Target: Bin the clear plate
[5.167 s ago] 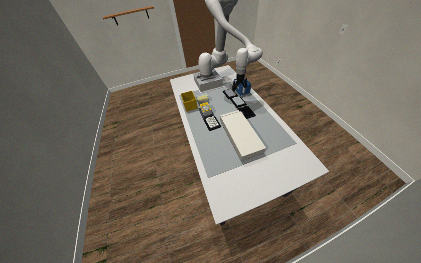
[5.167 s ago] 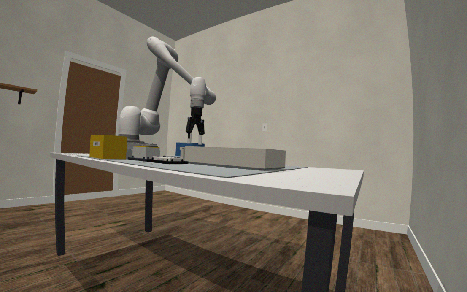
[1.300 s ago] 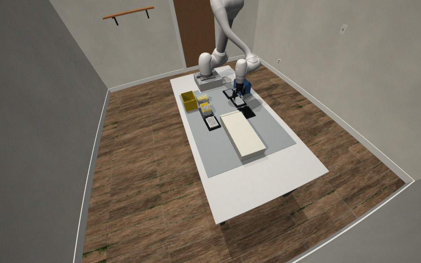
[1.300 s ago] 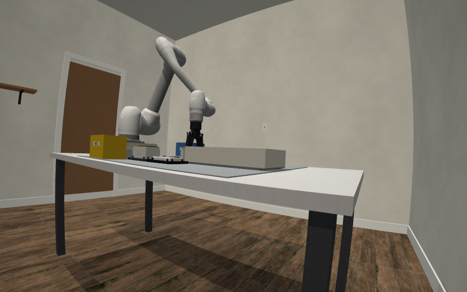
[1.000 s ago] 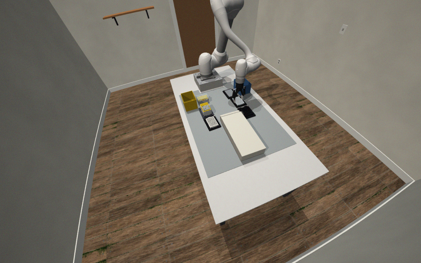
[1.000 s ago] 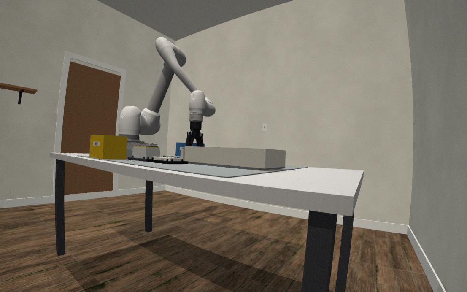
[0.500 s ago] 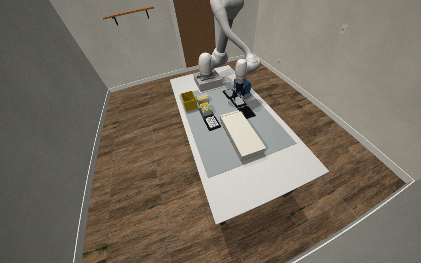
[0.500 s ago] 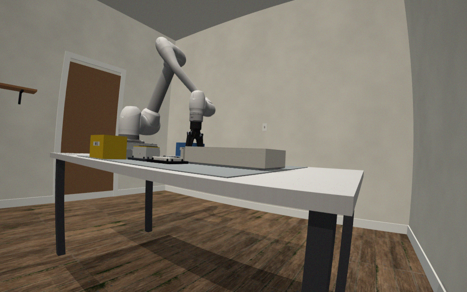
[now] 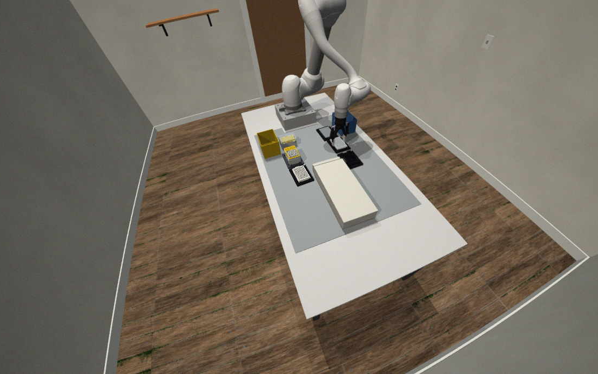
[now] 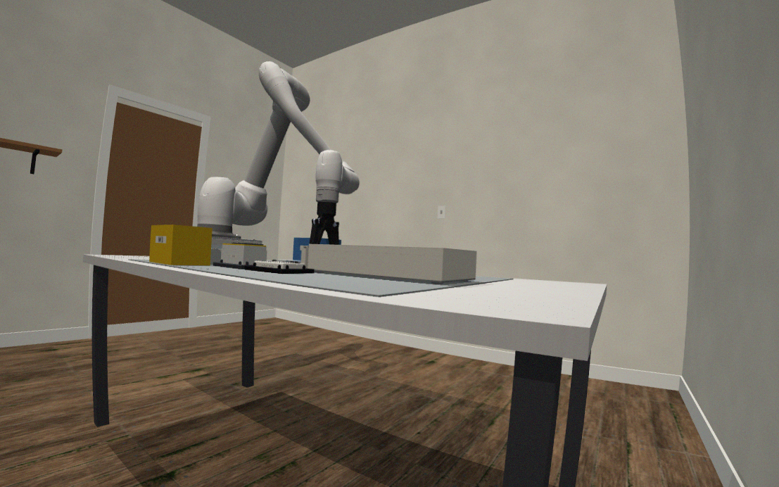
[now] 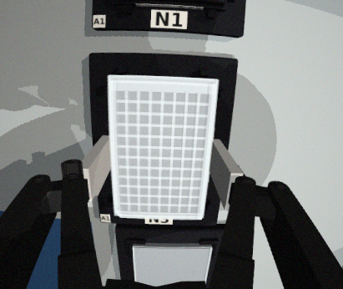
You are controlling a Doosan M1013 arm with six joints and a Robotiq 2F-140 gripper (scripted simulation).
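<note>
My hand is 20 mm above the clear plate. Also, from my hand: white plate (200 mm ahead, 360 mm to the right, 20 mm below); then yellow tip rack (20 mm ahead, 380 mm to the right, 10 mm above); then blue bin (190 mm behind, 130 mm to the left).
</note>
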